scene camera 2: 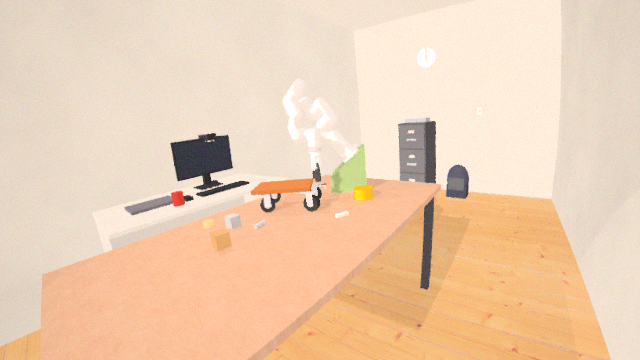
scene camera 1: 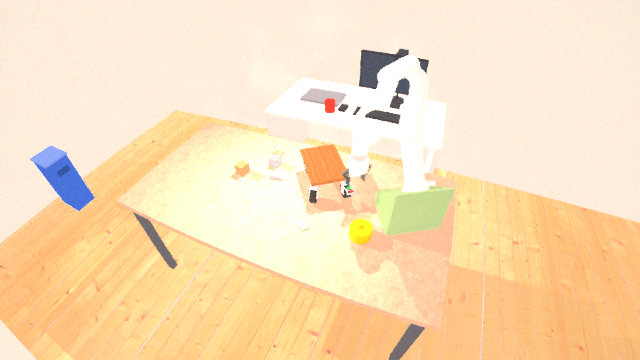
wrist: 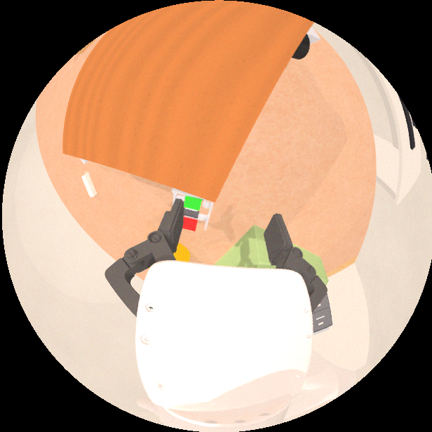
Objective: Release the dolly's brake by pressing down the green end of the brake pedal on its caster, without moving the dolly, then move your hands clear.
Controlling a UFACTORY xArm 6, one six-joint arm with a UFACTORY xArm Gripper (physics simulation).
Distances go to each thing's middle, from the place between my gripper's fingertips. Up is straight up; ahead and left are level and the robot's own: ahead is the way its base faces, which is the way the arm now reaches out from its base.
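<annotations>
Distances counted from my hand: the caster (wrist: pixel 206 204), 6 cm below, 1 cm to the left of and 4 cm ahead of the hand; the dolly (scene camera 1: pixel 323 164), 5 cm below, 17 cm ahead of and 6 cm to the right of the hand.
</annotations>
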